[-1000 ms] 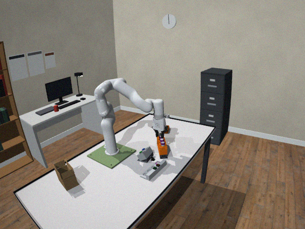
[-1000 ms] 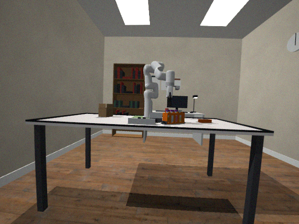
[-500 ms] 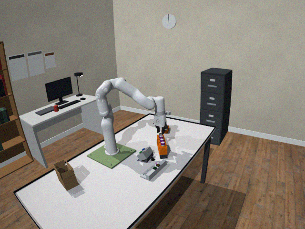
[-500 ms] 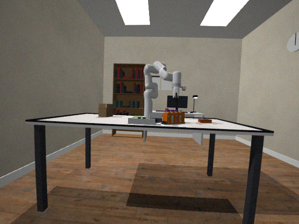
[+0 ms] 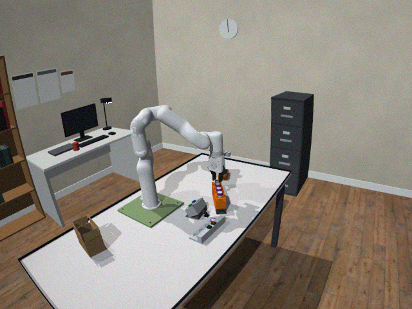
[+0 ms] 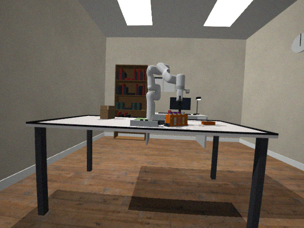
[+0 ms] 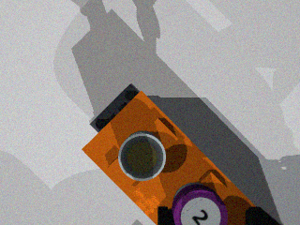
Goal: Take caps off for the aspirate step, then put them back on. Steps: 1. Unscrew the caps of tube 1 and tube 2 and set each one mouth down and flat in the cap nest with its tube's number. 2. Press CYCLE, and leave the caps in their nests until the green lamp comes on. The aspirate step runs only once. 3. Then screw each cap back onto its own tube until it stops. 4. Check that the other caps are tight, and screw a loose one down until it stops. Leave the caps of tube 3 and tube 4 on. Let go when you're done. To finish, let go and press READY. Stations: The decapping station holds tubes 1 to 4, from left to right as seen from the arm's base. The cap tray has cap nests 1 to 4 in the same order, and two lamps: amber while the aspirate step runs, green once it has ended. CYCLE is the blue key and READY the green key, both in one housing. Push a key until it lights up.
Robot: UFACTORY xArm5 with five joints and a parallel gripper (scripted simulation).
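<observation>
The purple cap marked 2 lies 5 cm below my hand. Round my hand: grey key housing: 5 cm behind, 19 cm to the right, 11 cm below; then cap 4: 6 cm ahead, 8 cm to the right, 5 cm below; then blue cycle key: 7 cm behind, 17 cm to the right, 10 cm below.
</observation>
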